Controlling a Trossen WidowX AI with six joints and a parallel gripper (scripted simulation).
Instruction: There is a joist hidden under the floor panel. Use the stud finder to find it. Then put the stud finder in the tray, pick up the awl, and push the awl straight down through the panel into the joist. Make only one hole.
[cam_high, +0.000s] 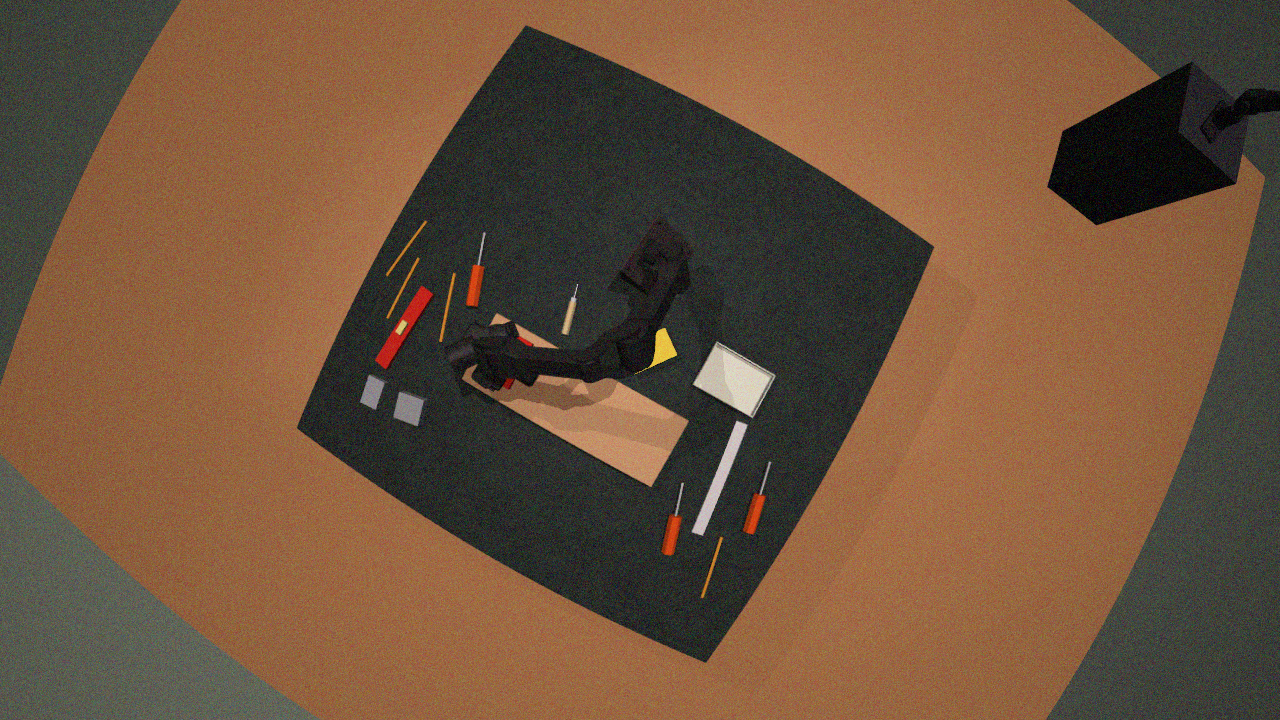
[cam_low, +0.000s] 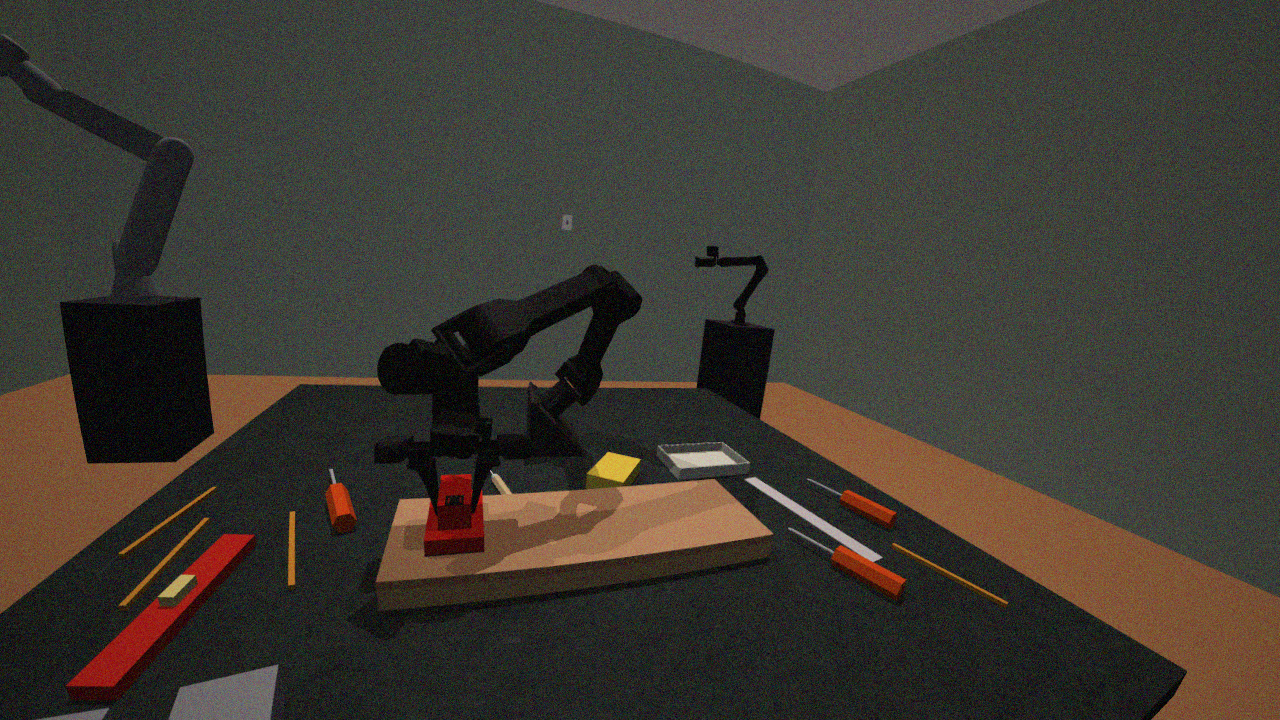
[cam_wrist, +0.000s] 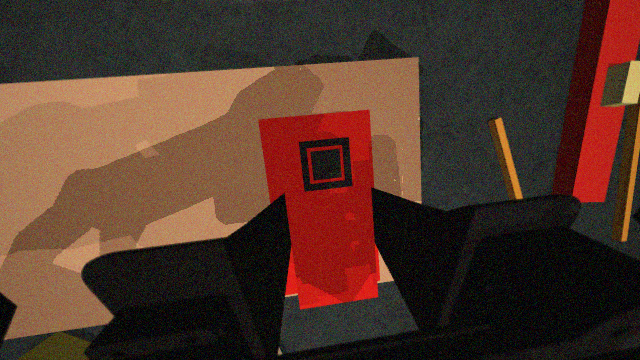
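Now: the white tray 210 mm behind my gripper tip, 500 mm to the left of it and 50 mm below it. From my gripper tip the other things lie so: awl (190 mm behind, 70 mm to the left, 60 mm below); red stud finder (10 mm ahead, 20 mm above); square indicator light (20 mm ahead, 30 mm above).
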